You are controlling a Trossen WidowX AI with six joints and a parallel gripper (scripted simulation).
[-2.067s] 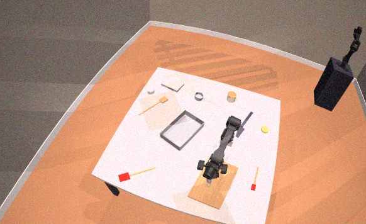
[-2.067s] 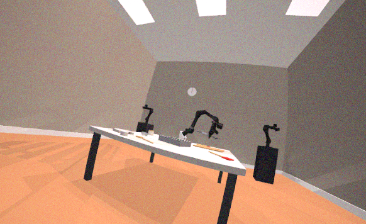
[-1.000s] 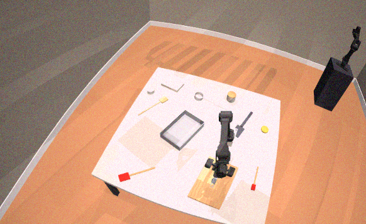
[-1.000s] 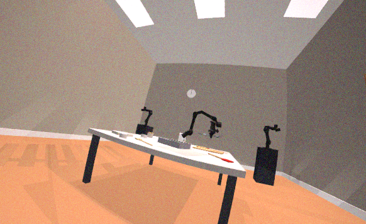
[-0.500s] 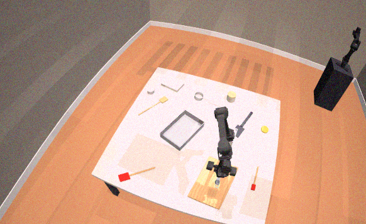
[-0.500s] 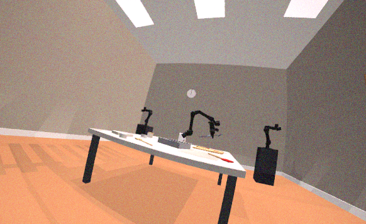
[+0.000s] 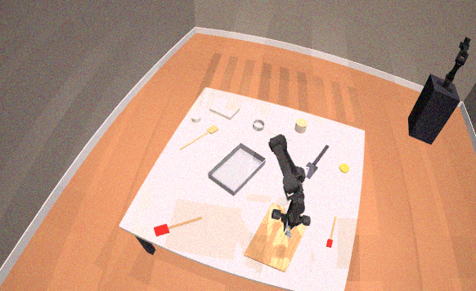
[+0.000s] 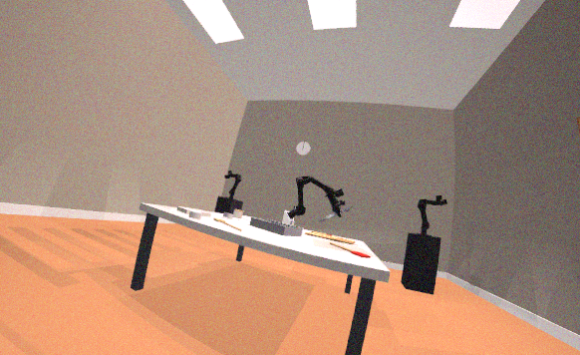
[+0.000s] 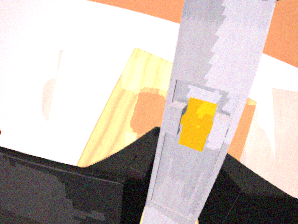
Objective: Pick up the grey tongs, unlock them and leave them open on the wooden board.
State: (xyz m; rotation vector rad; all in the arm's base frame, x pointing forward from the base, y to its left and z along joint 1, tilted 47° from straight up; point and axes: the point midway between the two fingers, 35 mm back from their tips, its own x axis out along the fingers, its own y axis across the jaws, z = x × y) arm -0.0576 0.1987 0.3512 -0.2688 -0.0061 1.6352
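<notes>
Now: the yellow lock piece 5 cm above my gripper tip. The rest, counted from my gripper tip: wooden board: 18 cm below, 4 cm to the right, 3 cm ahead; then red spatula: 57 cm ahead, 18 cm below, 14 cm to the left; then grey roasting tin: 41 cm ahead, 36 cm to the right, 16 cm below.
</notes>
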